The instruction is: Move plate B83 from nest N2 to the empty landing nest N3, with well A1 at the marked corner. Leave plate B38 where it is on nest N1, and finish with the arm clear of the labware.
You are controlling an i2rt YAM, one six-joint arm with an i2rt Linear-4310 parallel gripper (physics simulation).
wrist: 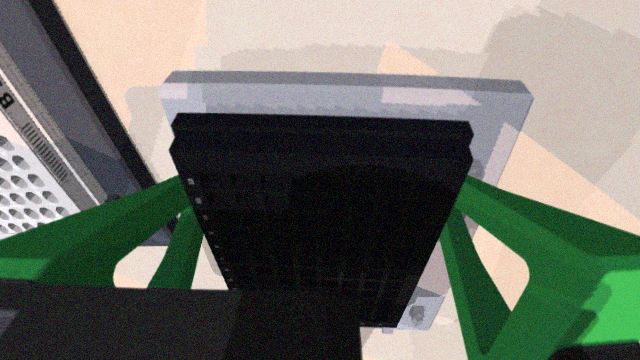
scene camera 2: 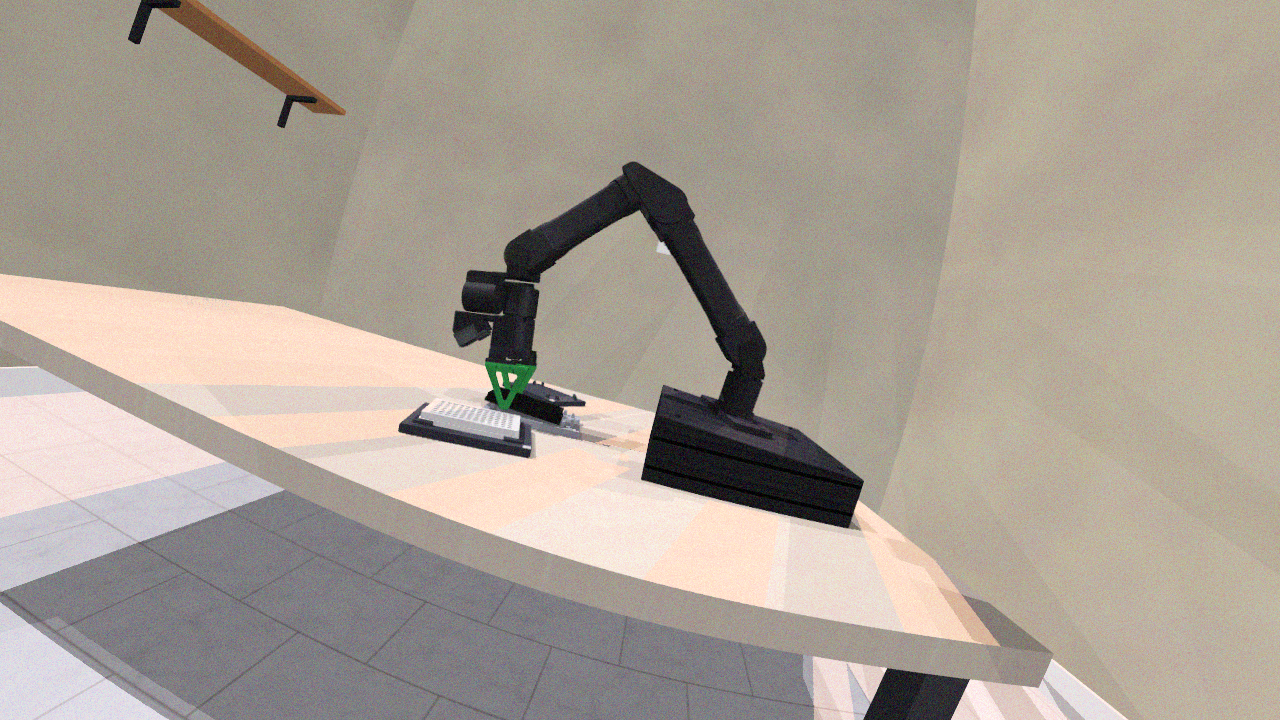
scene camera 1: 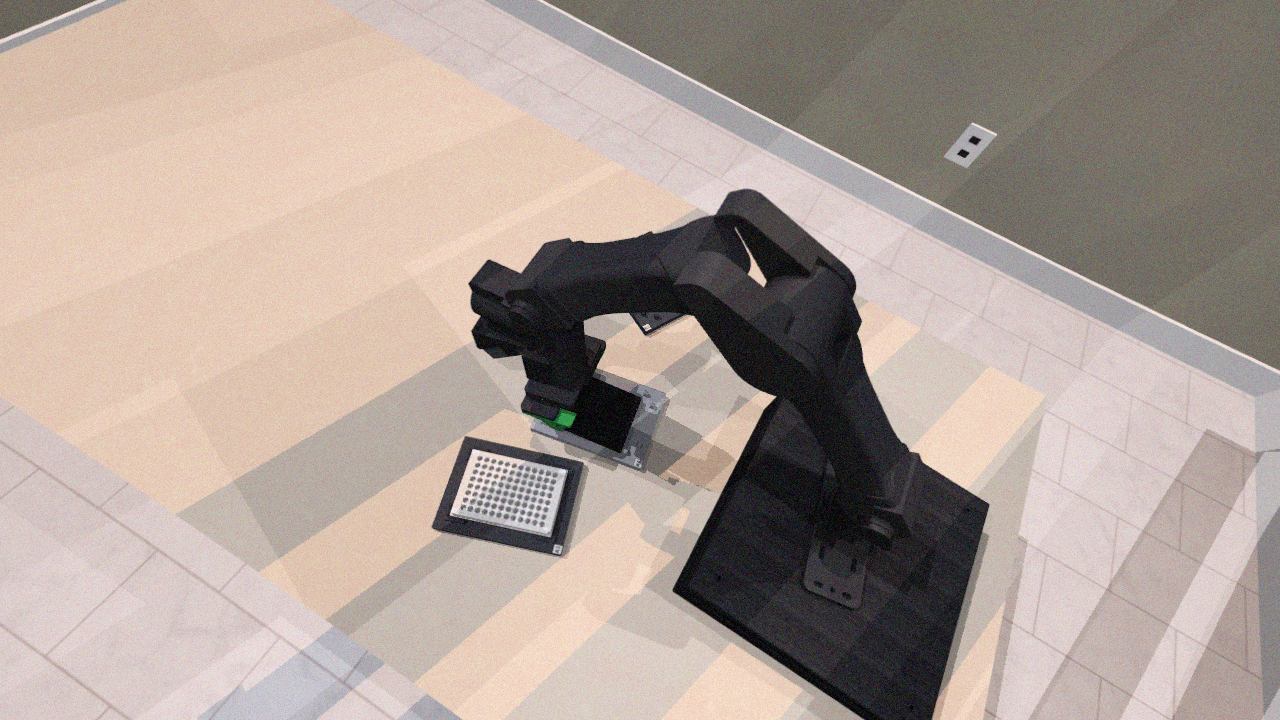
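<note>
My gripper (scene camera 1: pixel 570 405) (scene camera 2: pixel 507 397) (wrist: pixel 320 180) has green fingers and is shut on the two long sides of black plate B83 (scene camera 1: pixel 610 417) (scene camera 2: pixel 536 403) (wrist: pixel 322 178). The plate sits at or just above the grey nest N2 (scene camera 1: pixel 649 419) (wrist: pixel 358 96), slightly offset from it in the wrist view. White plate B38 (scene camera 1: pixel 507 492) (scene camera 2: pixel 472 417) (wrist: pixel 22 196) lies on the black nest N1 (scene camera 1: pixel 452 515) (scene camera 2: pixel 465 439) (wrist: pixel 96 96), close to the left. A dark piece (scene camera 1: pixel 653 319) shows behind the arm, mostly hidden; I cannot tell whether it is nest N3.
The arm's black base block (scene camera 1: pixel 805 573) (scene camera 2: pixel 743 456) stands to the right of the nests. The arm arches over the area behind nest N2. The table edge (scene camera 2: pixel 536 563) runs in front. A wall shelf (scene camera 2: pixel 250 57) hangs far off.
</note>
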